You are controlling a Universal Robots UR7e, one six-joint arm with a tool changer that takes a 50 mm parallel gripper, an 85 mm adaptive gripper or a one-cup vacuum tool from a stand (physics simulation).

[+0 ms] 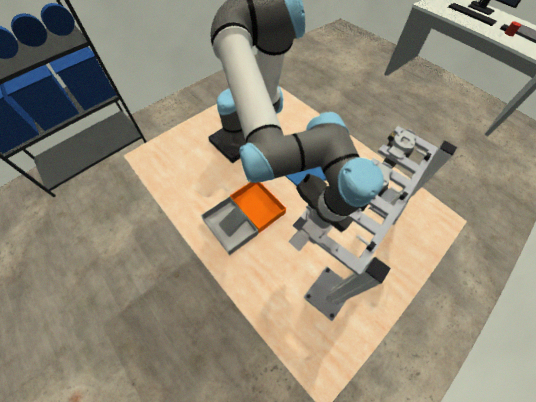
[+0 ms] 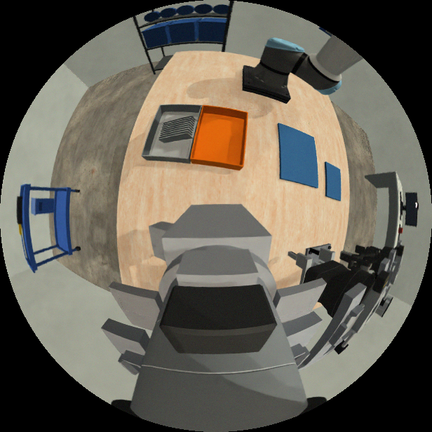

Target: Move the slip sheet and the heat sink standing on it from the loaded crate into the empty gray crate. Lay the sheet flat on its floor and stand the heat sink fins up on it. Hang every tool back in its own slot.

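Seen in the pictures: arm's base, origin of the base link: (image 1: 237, 137).
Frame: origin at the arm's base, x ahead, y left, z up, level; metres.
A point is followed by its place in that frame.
The heat sink (image 1: 232, 221) {x 0.328, y -0.292, z 0.009 m} (image 2: 177, 129) stands fins up in the gray crate (image 1: 242, 241) {x 0.412, y -0.314, z 0.003 m} (image 2: 172, 151). A separate outline of the slip sheet cannot be made out. The adjoining orange crate (image 1: 260, 205) {x 0.330, y -0.153, z -0.035 m} (image 2: 220, 137) looks empty. My arm carries the gray gripper (image 1: 300, 237) (image 2: 217, 225) at the near end of the tool stand (image 1: 378, 270) {x 0.767, y -0.209, z 0.338 m} (image 2: 352, 301), well away from the crates. Stand prongs show beside the tool's side plates; whether they touch is unclear. Nothing held shows, but the finger gap is hidden. Other tools (image 1: 404, 142) {x 0.608, y 0.194, z 0.310 m} (image 2: 330, 285) hang in the stand.
A large blue mat (image 1: 312, 176) {x 0.371, y 0.119, z -0.030 m} (image 2: 298, 156) and a small blue mat (image 2: 333, 181) lie beyond the orange crate. The stand's foot plate (image 1: 326, 292) {x 0.739, y -0.218, z -0.026 m} is on the wooden top near the tool. A shelf unit, a desk and a blue trolley (image 2: 62, 220) stand farther out.
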